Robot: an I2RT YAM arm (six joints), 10 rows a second.
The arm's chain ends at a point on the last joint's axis. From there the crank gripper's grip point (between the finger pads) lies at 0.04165 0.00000 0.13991 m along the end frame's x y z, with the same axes.
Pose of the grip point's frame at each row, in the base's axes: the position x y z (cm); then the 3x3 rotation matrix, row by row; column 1 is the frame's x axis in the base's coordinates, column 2 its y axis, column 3 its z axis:
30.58 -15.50 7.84; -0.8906 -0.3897 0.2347; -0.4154 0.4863 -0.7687; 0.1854 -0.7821 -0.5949
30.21 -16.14 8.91; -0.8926 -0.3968 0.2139; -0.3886 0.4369 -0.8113; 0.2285 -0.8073 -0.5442
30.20 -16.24 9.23; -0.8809 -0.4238 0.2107; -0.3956 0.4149 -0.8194; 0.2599 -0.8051 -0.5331
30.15 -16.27 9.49; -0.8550 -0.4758 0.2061; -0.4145 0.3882 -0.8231; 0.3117 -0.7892 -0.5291
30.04 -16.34 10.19; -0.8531 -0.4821 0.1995; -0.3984 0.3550 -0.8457; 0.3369 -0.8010 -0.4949
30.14 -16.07 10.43; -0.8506 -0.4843 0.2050; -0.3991 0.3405 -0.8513; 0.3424 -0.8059 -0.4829
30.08 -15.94 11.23; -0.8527 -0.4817 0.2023; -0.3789 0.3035 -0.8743; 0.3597 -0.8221 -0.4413
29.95 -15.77 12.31; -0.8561 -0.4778 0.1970; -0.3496 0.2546 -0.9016; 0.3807 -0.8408 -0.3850
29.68 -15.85 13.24; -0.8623 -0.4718 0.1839; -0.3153 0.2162 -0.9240; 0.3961 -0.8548 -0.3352
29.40 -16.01 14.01; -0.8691 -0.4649 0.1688; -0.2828 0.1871 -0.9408; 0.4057 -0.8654 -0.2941
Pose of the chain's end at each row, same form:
31.01 -3.01 15.39; -0.8906 -0.3897 0.2347; -0.4154 0.4863 -0.7687; 0.1854 -0.7821 -0.5949
30.94 -3.17 15.57; -0.8926 -0.3968 0.2139; -0.3886 0.4369 -0.8113; 0.2285 -0.8073 -0.5442
30.92 -3.13 15.61; -0.8809 -0.4238 0.2107; -0.3956 0.4149 -0.8194; 0.2599 -0.8051 -0.5331
30.83 -3.03 15.59; -0.8550 -0.4758 0.2061; -0.4145 0.3882 -0.8231; 0.3117 -0.7892 -0.5291
30.80 -2.85 15.71; -0.8531 -0.4821 0.1995; -0.3984 0.3550 -0.8457; 0.3369 -0.8010 -0.4949
30.81 -2.50 15.76; -0.8506 -0.4843 0.2050; -0.3991 0.3405 -0.8513; 0.3424 -0.8059 -0.4829
30.80 -2.13 15.91; -0.8527 -0.4817 0.2023; -0.3789 0.3035 -0.8743; 0.3597 -0.8221 -0.4413
30.76 -1.70 16.11; -0.8561 -0.4778 0.1970; -0.3496 0.2546 -0.9016; 0.3807 -0.8408 -0.3850
30.70 -1.61 16.28; -0.8623 -0.4718 0.1839; -0.3153 0.2162 -0.9240; 0.3961 -0.8548 -0.3352
30.66 -1.67 16.44; -0.8691 -0.4649 0.1688; -0.2828 0.1871 -0.9408; 0.4057 -0.8654 -0.2941

